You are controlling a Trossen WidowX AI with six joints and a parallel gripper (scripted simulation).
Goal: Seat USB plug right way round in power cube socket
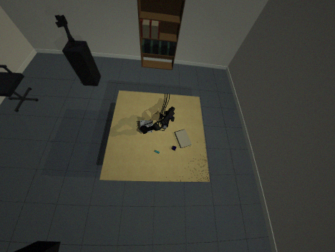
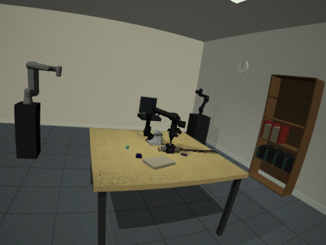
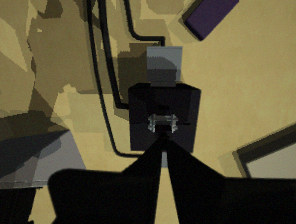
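The USB plug is 2 cm below my gripper tip. Round my gripper tip: cyan piece 39 cm to the right, 11 cm below, 10 cm behind; flat slab 24 cm ahead, 20 cm to the right, 10 cm below; blue block 34 cm to the right, 12 cm ahead, 10 cm below.
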